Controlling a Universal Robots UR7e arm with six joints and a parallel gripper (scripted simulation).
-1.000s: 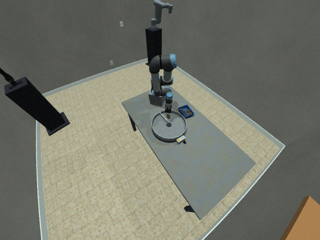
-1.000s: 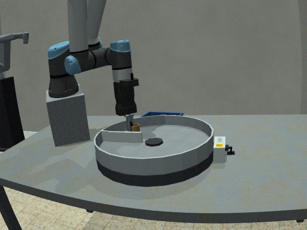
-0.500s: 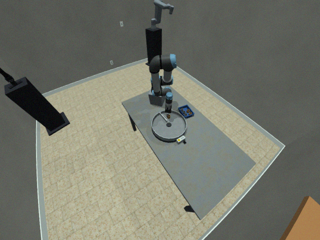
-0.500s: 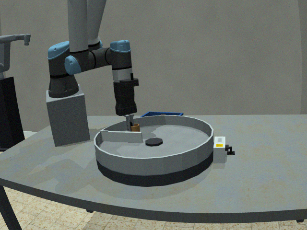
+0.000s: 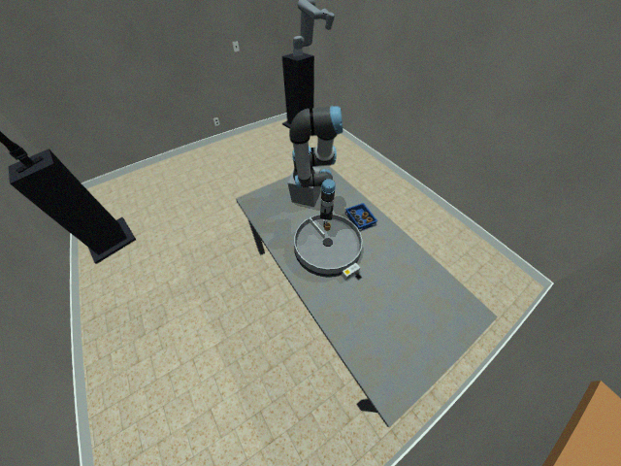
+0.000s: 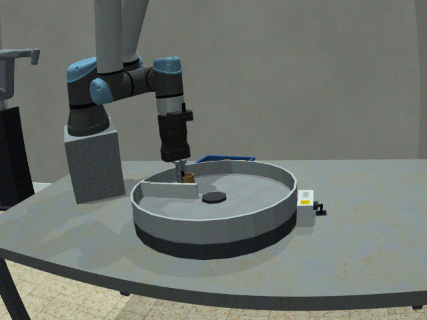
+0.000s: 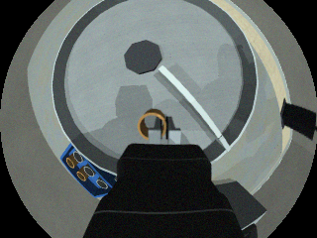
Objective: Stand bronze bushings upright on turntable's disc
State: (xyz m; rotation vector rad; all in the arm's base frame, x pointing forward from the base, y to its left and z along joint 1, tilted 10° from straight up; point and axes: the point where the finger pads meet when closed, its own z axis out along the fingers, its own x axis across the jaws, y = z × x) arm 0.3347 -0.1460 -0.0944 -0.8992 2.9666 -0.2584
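Now: hand 27 cm to the right of the blue crate, 10 cm short of it and 7 cm above it. Also, from my hand: turntable disc (9 cm ahead, 7 cm to the right, 4 cm below).
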